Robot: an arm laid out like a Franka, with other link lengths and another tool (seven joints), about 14 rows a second.
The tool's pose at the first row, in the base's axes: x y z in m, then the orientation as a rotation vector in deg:
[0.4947, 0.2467, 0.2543, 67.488, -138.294, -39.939]
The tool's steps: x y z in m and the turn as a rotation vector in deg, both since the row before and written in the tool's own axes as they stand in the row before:
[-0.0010, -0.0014, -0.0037, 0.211, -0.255, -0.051]
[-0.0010, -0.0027, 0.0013, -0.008, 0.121, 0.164]
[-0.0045, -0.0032, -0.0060, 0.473, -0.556, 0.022]
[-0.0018, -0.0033, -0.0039, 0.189, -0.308, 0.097]
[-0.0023, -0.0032, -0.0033, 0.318, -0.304, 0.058]
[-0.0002, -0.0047, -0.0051, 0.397, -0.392, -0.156]
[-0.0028, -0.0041, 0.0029, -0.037, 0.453, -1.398]
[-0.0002, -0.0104, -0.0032, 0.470, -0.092, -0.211]
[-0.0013, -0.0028, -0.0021, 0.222, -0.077, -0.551]
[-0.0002, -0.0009, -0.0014, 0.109, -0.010, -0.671]
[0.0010, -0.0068, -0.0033, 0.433, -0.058, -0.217]
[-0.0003, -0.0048, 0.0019, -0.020, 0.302, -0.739]
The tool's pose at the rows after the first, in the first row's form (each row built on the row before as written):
[0.4981, 0.2458, 0.2564, 67.617, -138.613, -39.908]
[0.4997, 0.2455, 0.2537, 67.411, -138.579, -39.777]
[0.5074, 0.2458, 0.2563, 67.526, -139.339, -39.652]
[0.5125, 0.2444, 0.2575, 67.451, -139.751, -39.640]
[0.5175, 0.2436, 0.2582, 67.475, -140.223, -39.488]
[0.5231, 0.2398, 0.2598, 67.801, -140.725, -39.372]
[0.5260, 0.2406, 0.2549, 69.637, -139.722, -39.461]
[0.5344, 0.2345, 0.2518, 70.084, -139.999, -39.055]
[0.5380, 0.2335, 0.2519, 70.882, -139.952, -39.013]
[0.5394, 0.2328, 0.2526, 71.797, -139.720, -39.079]
[0.5450, 0.2277, 0.2517, 72.241, -139.941, -38.691]
[0.5475, 0.2260, 0.2475, 73.207, -139.336, -38.671]

